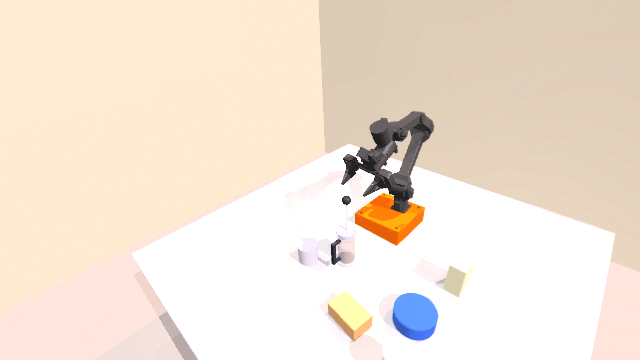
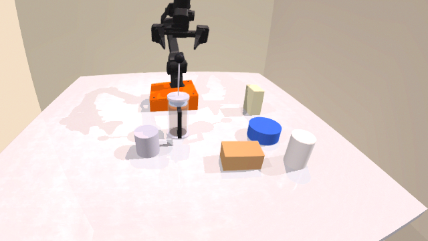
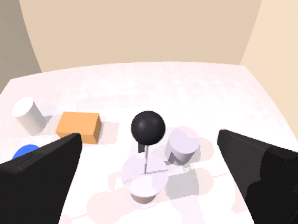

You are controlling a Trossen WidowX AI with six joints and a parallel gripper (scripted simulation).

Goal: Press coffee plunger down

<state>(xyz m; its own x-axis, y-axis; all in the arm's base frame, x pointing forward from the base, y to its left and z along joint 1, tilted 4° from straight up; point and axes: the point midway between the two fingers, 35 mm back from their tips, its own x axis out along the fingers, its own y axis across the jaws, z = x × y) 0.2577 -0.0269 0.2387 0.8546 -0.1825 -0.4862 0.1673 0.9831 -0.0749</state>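
Now: the coffee press 4 cm ahead of my gripper tip, 1 cm to the right of it and 16 cm below it. Round my gripper tip: white cylinder 27 cm ahead, 31 cm to the left, 23 cm below; then blue disc 11 cm ahead, 28 cm to the left, 26 cm below; then cream block 8 cm behind, 34 cm to the left, 23 cm below.
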